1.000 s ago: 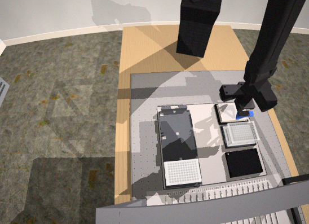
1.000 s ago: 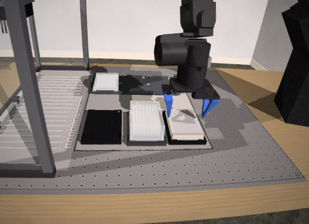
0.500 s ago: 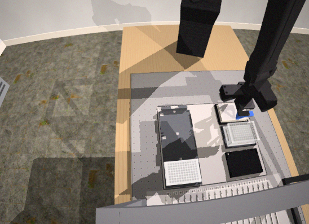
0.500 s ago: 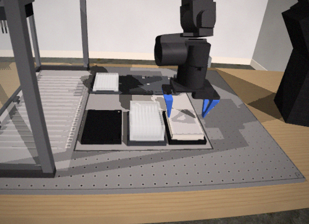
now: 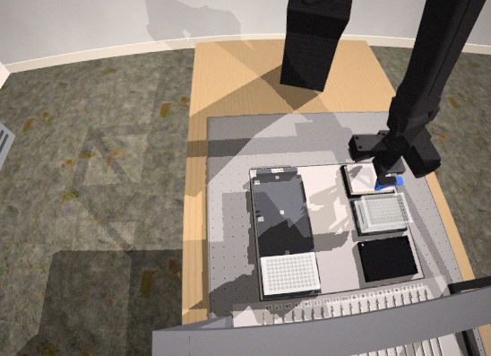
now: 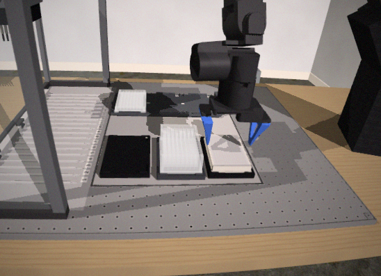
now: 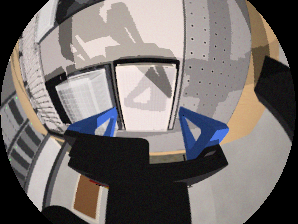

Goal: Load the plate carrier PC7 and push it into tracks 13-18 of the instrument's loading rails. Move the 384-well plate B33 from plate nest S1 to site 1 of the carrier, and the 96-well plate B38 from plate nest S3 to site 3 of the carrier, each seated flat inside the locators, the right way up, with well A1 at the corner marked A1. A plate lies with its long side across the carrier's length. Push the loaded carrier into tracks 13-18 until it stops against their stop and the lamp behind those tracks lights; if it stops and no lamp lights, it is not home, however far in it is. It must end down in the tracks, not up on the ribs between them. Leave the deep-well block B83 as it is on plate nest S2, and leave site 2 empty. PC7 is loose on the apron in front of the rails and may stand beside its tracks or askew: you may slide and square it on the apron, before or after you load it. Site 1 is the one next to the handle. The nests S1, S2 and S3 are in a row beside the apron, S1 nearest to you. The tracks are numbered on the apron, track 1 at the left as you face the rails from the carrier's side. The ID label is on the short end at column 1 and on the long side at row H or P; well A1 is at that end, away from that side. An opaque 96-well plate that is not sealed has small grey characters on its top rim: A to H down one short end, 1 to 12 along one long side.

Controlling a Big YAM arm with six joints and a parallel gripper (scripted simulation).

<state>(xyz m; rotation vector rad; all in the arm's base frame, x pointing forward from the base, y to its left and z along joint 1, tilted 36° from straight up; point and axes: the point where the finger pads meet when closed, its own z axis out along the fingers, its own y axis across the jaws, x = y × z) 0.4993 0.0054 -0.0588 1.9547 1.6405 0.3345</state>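
My hand is 4 cm above the nest S1. Round my hand: white 96-well plate B38: 31 cm to the right, 16 cm ahead, 3 cm below; nest S3: 21 cm ahead, 6 cm to the right, 4 cm below; dark plate carrier PC7: 28 cm to the right, 6 cm ahead, 3 cm below.
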